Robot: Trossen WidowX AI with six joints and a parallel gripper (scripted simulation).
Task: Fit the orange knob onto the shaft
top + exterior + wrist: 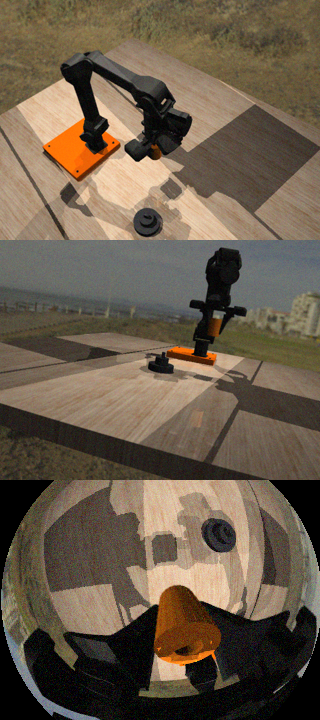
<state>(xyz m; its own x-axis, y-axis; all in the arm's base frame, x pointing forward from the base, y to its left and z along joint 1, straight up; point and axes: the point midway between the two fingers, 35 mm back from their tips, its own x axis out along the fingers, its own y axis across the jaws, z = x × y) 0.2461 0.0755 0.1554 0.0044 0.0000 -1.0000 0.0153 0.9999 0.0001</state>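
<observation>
Now: gripper tip 130 mm to the left of the dark round pedestal, 110 mm above it and 100 mm short of it. The rest, counted from my gripper tip: orange knob (20 mm above).
</observation>
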